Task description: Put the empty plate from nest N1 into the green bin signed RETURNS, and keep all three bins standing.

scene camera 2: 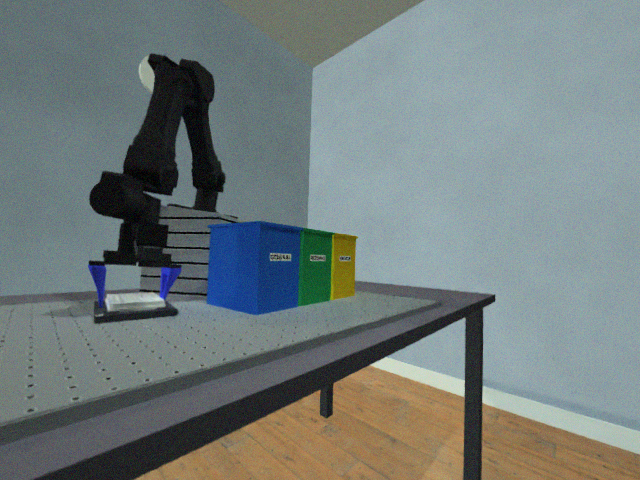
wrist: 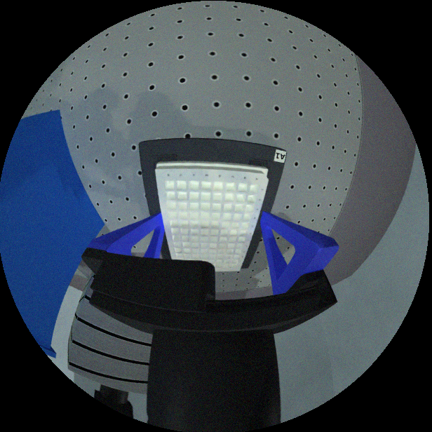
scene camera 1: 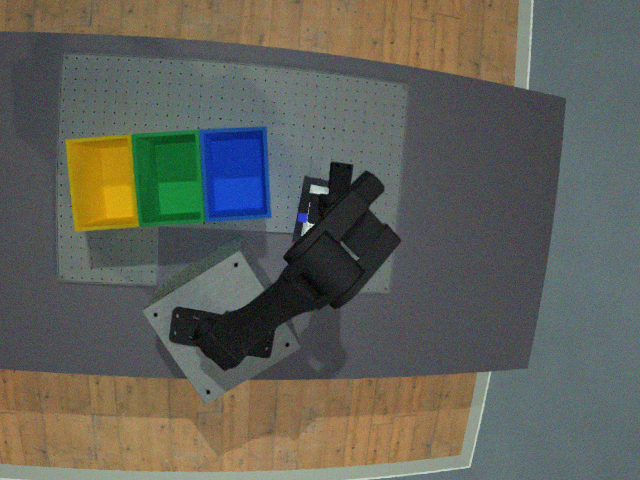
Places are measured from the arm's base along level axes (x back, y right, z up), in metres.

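Where they show: gripper, between the fingertips: (scene camera 2: 133,305); arm's base, origin of its link: (scene camera 2: 203,214) (scene camera 1: 222,332).
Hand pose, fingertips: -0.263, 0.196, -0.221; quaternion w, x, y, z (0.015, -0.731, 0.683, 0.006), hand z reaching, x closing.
Each offset is from my fingertips to the top centre of the thing, as dx, dy, dz. Level surfaces: height alone.
The white multi-well plate {+0.013, -0.003, +0.013} (scene camera 1: 318,189) (scene camera 2: 135,301) (wrist: 212,200) lies in a dark nest {+0.013, -0.003, +0.002} (scene camera 1: 309,180) (scene camera 2: 135,314) (wrist: 210,149), whose corner tag reads A1 in the wrist view. My gripper (scene camera 2: 132,301) (wrist: 212,216) is open, with one blue finger on each long side of the plate, close to its edges. In scene camera 1 the arm hides most of the plate and nest. The green bin {-0.007, -0.351, +0.167} (scene camera 1: 178,162) (scene camera 2: 316,268) stands upright between the yellow bin {+0.025, -0.478, +0.167} (scene camera 1: 117,200) (scene camera 2: 343,268) and the blue bin {-0.040, -0.223, +0.167} (scene camera 1: 237,196) (scene camera 2: 253,273) (wrist: 40,215), both upright.
The three bins stand side by side on the perforated board {dz -0.013} (scene camera 1: 330,124) (scene camera 2: 232,335) (wrist: 200,115). The blue bin is the one nearest the nest. The arm's grey pedestal (scene camera 1: 227,279) (scene camera 2: 186,242) (wrist: 110,345) stands close by the bins and the nest. The purple-grey table {dz -0.026} (scene camera 1: 465,217) extends beyond the board.
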